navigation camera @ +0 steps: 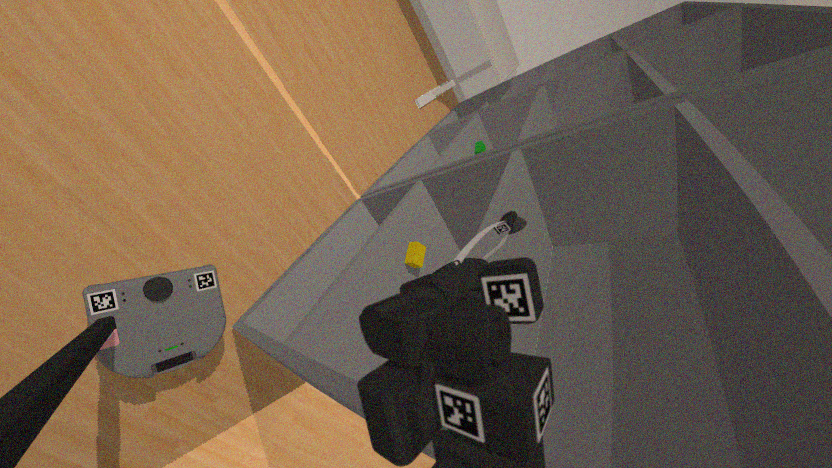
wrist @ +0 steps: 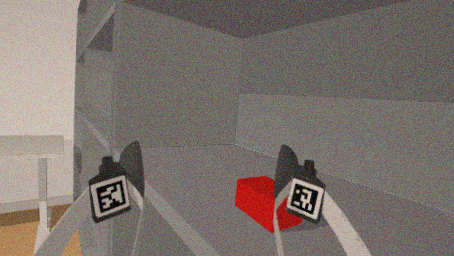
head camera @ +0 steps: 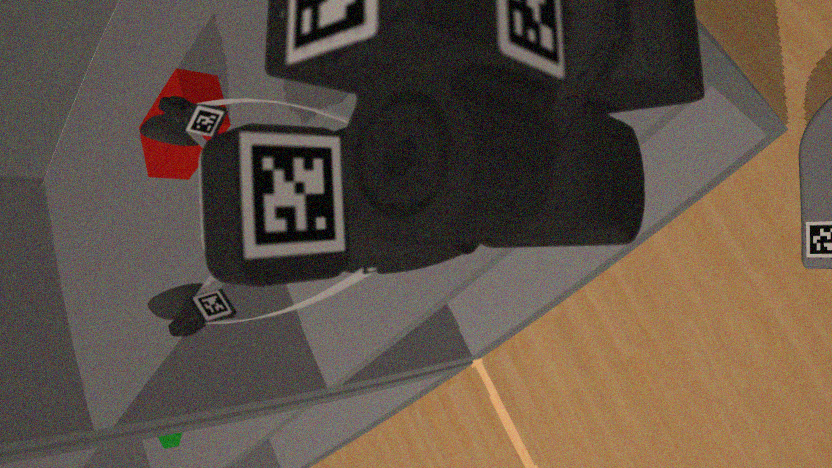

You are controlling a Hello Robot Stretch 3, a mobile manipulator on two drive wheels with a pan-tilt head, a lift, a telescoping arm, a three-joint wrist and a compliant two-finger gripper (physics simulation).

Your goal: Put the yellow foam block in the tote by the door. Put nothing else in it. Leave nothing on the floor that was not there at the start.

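Places are measured from the robot's base along level axes (x ahead, y left, z up), in metres.
Pixels of known places: gripper, fingertip midpoint: point(navigation camera: 525, 255) point(wrist: 210, 161) point(head camera: 158, 217); robot's base at its link origin: point(navigation camera: 158, 287).
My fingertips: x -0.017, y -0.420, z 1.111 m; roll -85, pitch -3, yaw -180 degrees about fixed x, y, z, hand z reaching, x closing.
Ahead of a thing's pixels: the offset from my fingertips to its top centre. Level surfaces: height alone.
The yellow foam block @[0.034 m back, 0.361 m right, 0.532 m down] point(navigation camera: 415, 254) lies on a grey board of the shelf unit in the navigation view, beside the gripper's wrist. It does not show in the head or wrist views. My gripper point(head camera: 177, 216) point(wrist: 210, 161) is open over the shelf, with no thing held between its fingertips. In the navigation view, one fingertip shows and the other is hidden. A red block @[0.095 m back, 0.160 m right, 0.075 m down] point(head camera: 169, 160) point(wrist: 255, 200) lies at one finger: the right one in the wrist view, which partly covers it. I cannot tell whether they touch. The tote does not show.
The grey shelf unit point(head camera: 698, 162) point(navigation camera: 302, 273) point(wrist: 175, 85) has upright panels and boards around the gripper. A small green object @[0.512 m ahead, 1.161 m right, 0.532 m down] point(head camera: 170, 440) point(navigation camera: 480, 147) lies beyond a divider. My base point(navigation camera: 180, 320) stands on the wooden floor. A pale table @[0.391 m down] point(wrist: 30, 145) stands at the wrist view's left.
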